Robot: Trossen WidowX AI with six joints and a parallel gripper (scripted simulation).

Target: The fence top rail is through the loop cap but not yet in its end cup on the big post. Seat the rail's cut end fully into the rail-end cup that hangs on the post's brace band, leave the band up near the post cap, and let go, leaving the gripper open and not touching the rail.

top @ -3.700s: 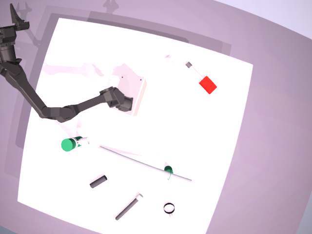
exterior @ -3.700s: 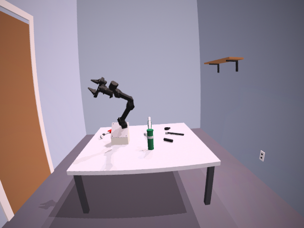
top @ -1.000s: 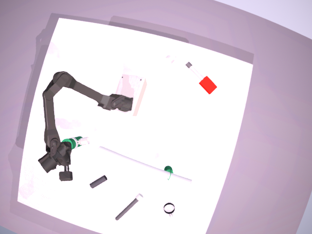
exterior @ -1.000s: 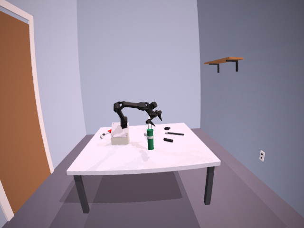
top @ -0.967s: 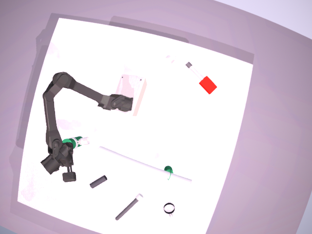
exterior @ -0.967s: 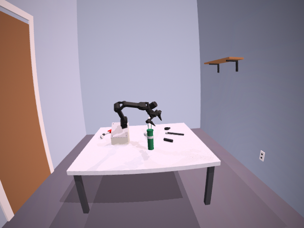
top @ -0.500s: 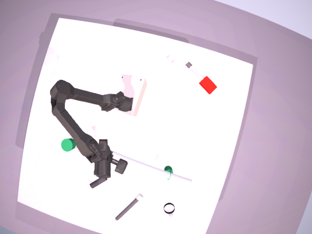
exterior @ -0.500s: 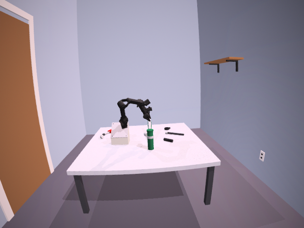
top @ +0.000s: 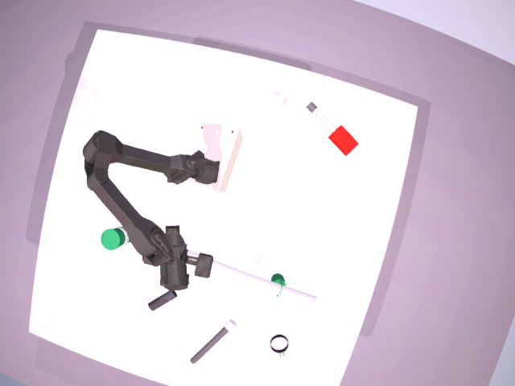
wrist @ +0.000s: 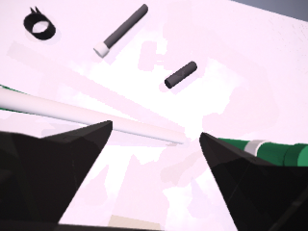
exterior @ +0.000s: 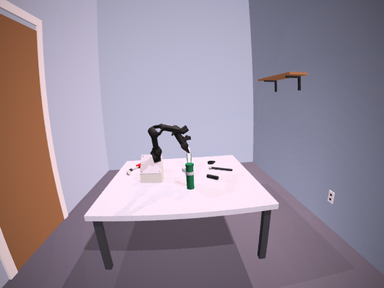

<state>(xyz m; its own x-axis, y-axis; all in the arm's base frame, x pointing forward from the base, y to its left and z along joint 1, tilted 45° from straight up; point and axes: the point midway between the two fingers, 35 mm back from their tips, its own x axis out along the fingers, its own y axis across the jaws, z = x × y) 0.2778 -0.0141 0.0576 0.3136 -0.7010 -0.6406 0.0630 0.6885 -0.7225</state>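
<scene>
Now: the white rail-end cup 60 mm behind my gripper tip, 180 mm to the right of it and 110 mm below it. Round my gripper tip: red-headed tool 510 mm behind, 400 mm to the left, 220 mm below; green loop cap 50 mm ahead, 300 mm to the left, 130 mm below; short dark tube 190 mm ahead, 100 mm to the right, 220 mm below.
</scene>
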